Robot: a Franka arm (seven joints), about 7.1 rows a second.
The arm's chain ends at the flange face. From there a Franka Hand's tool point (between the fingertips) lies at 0.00 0.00 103.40 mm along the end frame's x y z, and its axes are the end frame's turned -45 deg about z.
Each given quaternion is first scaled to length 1.
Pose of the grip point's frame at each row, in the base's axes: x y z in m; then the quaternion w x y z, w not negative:
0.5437, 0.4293, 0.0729, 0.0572, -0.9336, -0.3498, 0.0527
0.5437, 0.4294, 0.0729, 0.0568, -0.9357, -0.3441, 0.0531
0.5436, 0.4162, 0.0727, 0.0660, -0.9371, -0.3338, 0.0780
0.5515, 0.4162, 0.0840, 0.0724, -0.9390, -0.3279, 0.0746
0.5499, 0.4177, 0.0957, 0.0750, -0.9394, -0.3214, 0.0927
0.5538, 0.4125, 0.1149, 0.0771, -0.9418, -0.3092, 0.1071
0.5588, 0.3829, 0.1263, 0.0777, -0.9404, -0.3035, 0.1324
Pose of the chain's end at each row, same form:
0.5580, 0.4221, 0.1750, 0.0327, -0.9964, 0.0341, 0.0706
0.5580, 0.4222, 0.1750, 0.0322, -0.9962, 0.0402, 0.0708
0.5633, 0.4088, 0.1739, 0.0311, -0.9935, 0.0502, 0.0973
0.5709, 0.4072, 0.1852, 0.0383, -0.9930, 0.0564, 0.0966
0.5729, 0.4093, 0.1962, 0.0338, -0.9909, 0.0626, 0.1143
0.5796, 0.4043, 0.2147, 0.0302, -0.9884, 0.0747, 0.1285
0.5894, 0.3761, 0.2248, 0.0211, -0.9849, 0.0795, 0.1521

